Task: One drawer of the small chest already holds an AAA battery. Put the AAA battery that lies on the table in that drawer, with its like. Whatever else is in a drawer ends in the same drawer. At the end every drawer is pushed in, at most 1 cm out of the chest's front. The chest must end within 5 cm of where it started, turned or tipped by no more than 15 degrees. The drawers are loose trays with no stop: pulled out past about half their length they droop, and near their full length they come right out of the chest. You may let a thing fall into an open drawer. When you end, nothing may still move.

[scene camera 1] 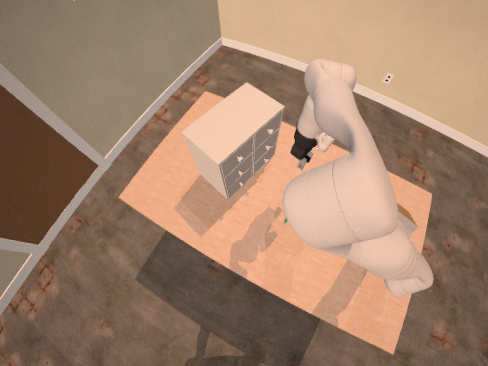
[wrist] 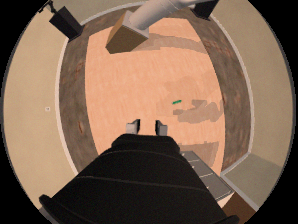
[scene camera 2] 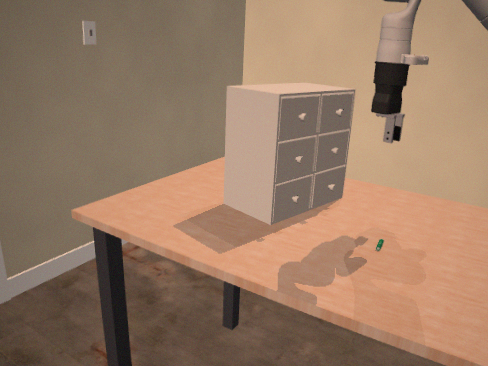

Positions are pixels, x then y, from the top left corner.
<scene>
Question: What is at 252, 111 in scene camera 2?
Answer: A white chest.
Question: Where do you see a drawer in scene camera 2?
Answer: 291, 197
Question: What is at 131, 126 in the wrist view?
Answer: My gripper.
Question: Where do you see a drawer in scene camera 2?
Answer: At 292, 123
</scene>
